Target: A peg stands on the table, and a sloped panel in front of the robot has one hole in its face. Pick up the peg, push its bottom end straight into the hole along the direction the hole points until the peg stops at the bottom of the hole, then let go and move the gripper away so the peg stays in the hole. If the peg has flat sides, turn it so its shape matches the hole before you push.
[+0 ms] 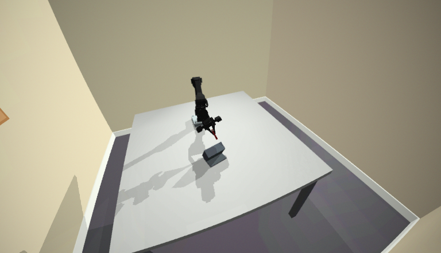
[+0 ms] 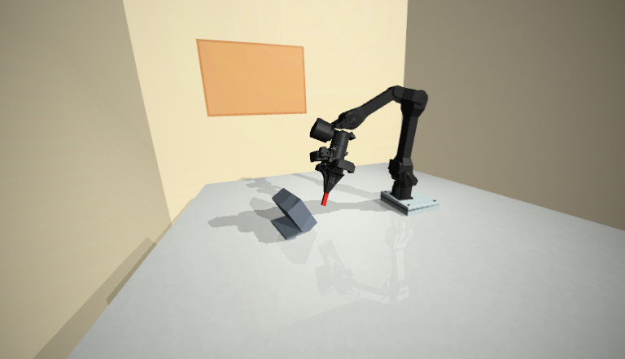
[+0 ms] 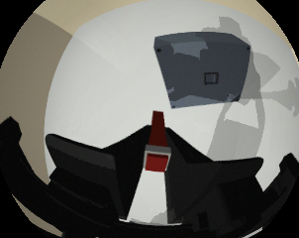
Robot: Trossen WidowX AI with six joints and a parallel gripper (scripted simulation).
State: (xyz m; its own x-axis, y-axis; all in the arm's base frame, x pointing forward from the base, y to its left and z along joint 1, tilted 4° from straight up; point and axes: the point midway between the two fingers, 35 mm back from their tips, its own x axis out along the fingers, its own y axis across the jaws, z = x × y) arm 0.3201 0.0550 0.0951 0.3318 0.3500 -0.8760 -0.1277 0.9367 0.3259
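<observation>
Now: gripper tip 100 mm short of the grey sloped panel, 30 mm to the left of it and 60 mm above it. Also, from my gripper tip: red peg: 10 mm behind, 10 mm to the right, 10 mm above.
</observation>
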